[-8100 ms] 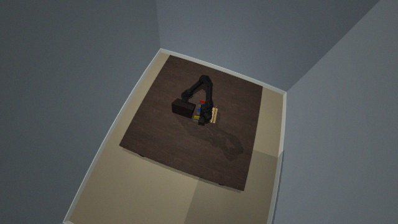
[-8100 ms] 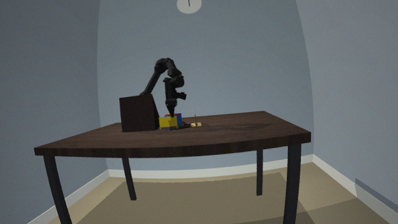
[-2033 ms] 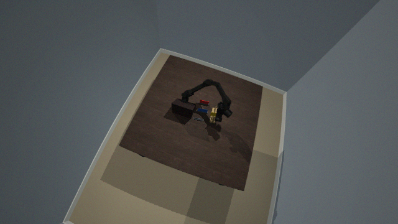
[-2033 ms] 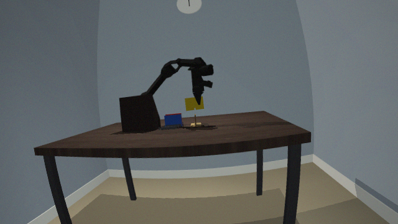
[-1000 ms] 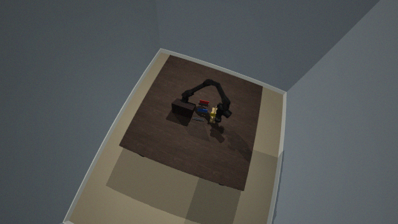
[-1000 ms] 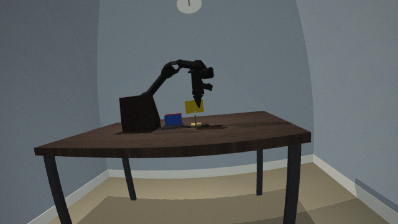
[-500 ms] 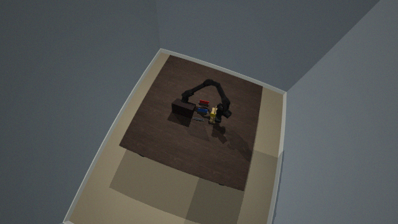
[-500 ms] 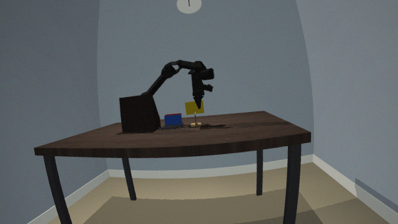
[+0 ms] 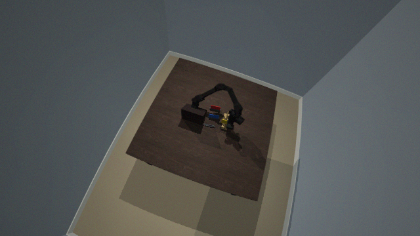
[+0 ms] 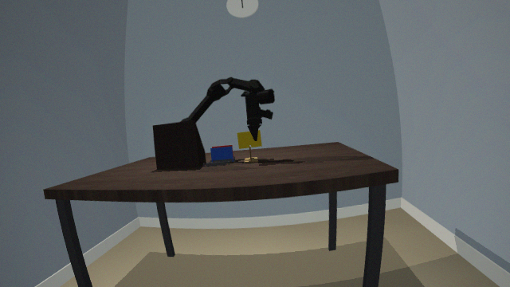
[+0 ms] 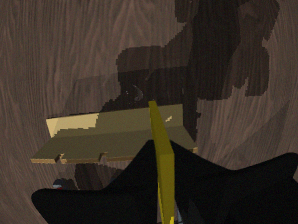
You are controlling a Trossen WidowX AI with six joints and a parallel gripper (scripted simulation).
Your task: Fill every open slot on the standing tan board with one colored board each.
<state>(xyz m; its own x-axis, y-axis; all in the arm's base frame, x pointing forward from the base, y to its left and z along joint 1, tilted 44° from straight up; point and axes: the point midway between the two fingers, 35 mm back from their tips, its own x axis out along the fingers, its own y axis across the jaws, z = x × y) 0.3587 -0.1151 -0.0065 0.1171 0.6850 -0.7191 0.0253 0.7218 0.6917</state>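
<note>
Right now my gripper tip is 160 mm past the blue board, 60 mm to the right of it and 60 mm above it. Also, from my gripper tip: red board (160 mm to the left, 160 mm behind, 60 mm below); then yellow board (30 mm behind); then tan board (60 mm below, 50 mm to the left, 30 mm behind).
</note>
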